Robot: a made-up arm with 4 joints.
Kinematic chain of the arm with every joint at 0, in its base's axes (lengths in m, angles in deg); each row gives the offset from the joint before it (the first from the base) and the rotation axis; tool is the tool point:
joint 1: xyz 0 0 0.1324 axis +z
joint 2: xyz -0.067 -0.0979 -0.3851 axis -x
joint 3: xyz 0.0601 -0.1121 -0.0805 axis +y
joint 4: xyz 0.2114 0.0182 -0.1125 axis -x
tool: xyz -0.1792 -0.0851 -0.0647
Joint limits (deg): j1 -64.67..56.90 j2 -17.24..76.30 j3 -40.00..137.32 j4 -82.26..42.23
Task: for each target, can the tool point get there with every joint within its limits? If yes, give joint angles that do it. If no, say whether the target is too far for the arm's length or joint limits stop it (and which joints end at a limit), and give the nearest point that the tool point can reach.
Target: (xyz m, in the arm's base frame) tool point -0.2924 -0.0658 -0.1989
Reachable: yes | joints -32.58 28.49 118.21 -34.89
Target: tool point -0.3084 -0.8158 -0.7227
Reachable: no: too far | nearest point -0.1325 -0.3506 -0.4207 | short by 0.582 m
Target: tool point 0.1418 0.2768 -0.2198
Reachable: no: joint limits stop it (at a limit: joint 1, joint 2, joint 3) | nearest point -0.1275 0.1311 -0.1914 | short by 0.308 m
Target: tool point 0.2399 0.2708 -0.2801
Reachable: no: joint limits stop it (at a limit: joint 1, joint 2, joint 3, joint 4) | nearest point 0.1429 0.0857 -0.4724 | short by 0.284 m
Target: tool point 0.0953 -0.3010 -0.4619
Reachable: yes | joints 25.37 5.36 25.88 17.44
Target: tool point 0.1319 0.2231 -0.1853
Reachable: no: joint limits stop it (at a limit: joint 1, joint 2, joint 3) | nearest point -0.1279 0.1328 -0.1849 | short by 0.275 m
